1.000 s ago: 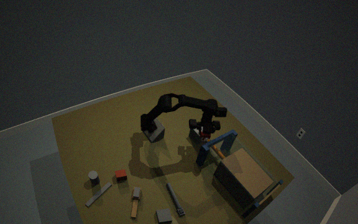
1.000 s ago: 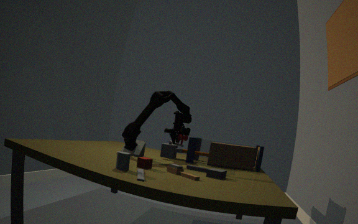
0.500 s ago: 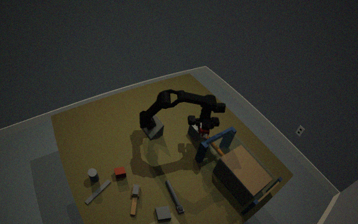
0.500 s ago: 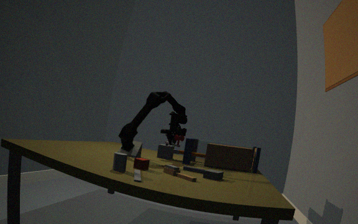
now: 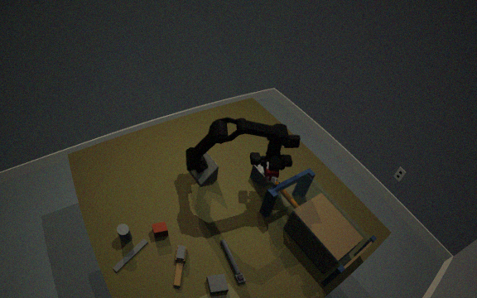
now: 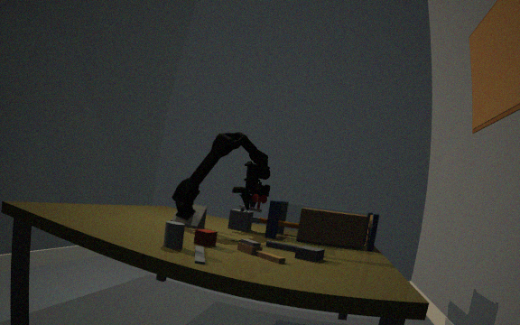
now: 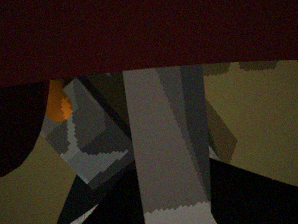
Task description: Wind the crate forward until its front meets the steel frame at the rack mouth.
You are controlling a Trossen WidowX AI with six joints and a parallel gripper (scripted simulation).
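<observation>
Right now the red grip is 5 cm ahead of my gripper tip, 5 cm above it and 2 cm to the right of it. Also, from my gripper tip: grey crank handle: 2 cm above, 1 cm to the right, 1 cm ahead; then grey block: 43 cm to the right, 39 cm ahead, 8 cm below; then grey winch: 7 cm below, 6 cm behind, 1 cm to the left.
</observation>
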